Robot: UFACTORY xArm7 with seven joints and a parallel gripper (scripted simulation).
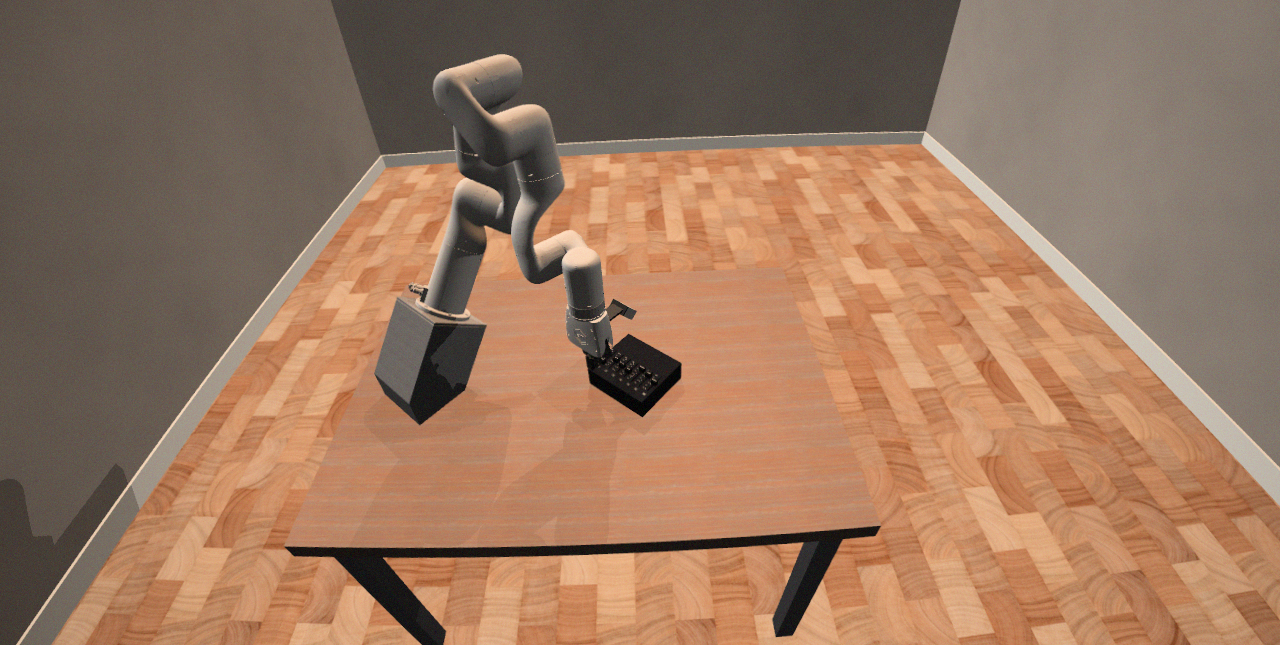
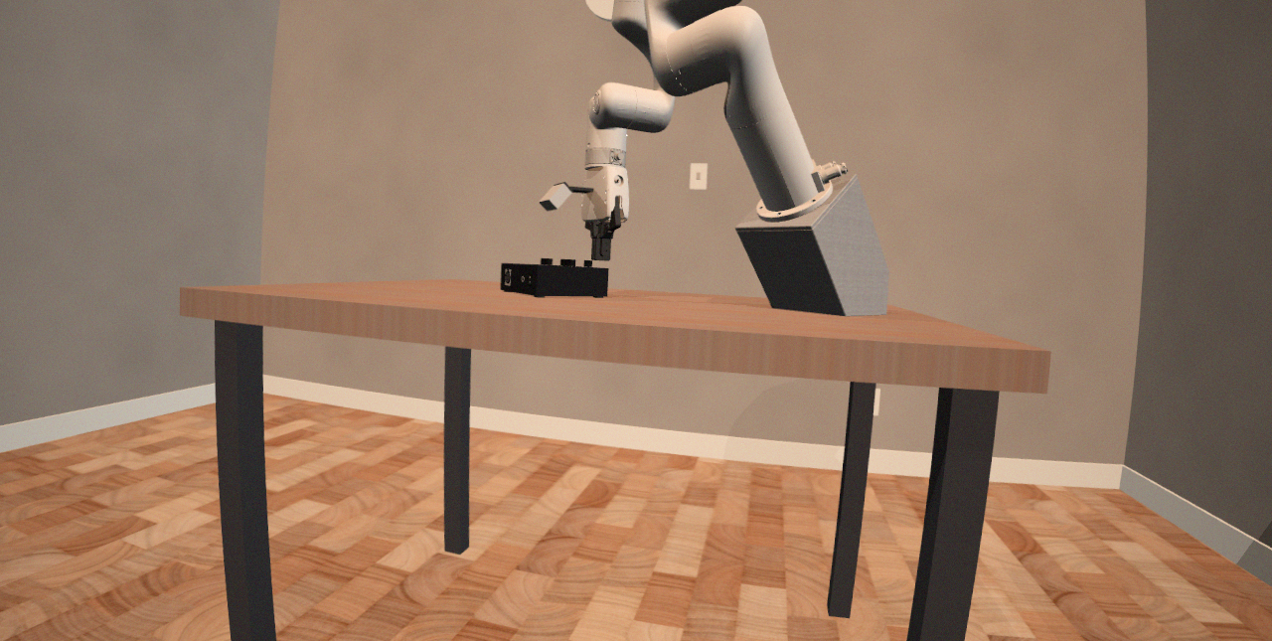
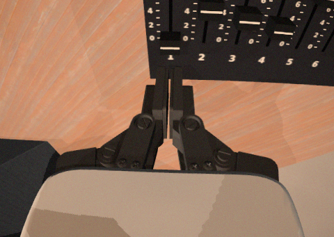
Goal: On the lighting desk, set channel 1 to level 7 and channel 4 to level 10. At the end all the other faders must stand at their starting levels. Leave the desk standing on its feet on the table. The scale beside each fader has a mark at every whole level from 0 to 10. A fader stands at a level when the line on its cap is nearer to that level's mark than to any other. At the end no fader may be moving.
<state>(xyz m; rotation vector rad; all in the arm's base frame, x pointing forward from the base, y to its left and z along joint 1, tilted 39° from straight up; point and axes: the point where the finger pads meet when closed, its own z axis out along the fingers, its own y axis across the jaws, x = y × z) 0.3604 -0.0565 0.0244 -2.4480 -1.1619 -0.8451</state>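
My gripper is now 1 cm short of the channel 1 fader cap, 2 cm to the right of it and 2 cm above it. Round my hand: channel 2 fader cap (5 cm ahead, 3 cm to the left, 2 cm below); channel 4 fader cap (8 cm ahead, 2 cm below); channel 3 fader cap (6 cm ahead, 1 cm to the left, 2 cm below).
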